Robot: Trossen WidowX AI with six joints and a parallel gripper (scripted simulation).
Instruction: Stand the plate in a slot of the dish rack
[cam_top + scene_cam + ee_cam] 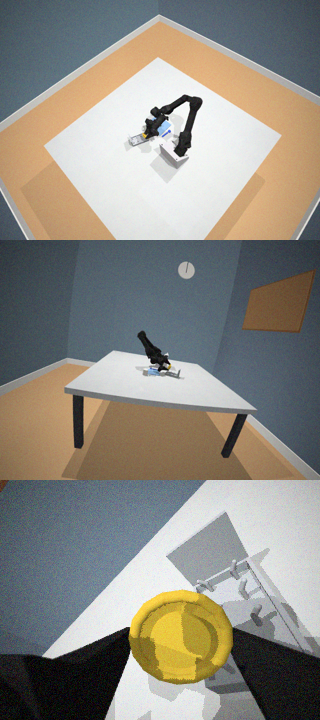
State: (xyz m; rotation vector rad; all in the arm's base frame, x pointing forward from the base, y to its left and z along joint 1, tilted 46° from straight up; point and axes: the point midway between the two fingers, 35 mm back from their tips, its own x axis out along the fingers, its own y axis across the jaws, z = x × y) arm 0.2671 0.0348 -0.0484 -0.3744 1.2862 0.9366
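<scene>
The grey dish rack lies 40 mm below my gripper tip, 40 mm ahead of it and 30 mm to the left of it. The rest, counted from my gripper tip: yellow plate (10 mm to the right); then light blue mat (160 mm to the right, 60 mm below, 40 mm ahead); then blue spoon (160 mm to the right, 60 mm below, 60 mm behind).
</scene>
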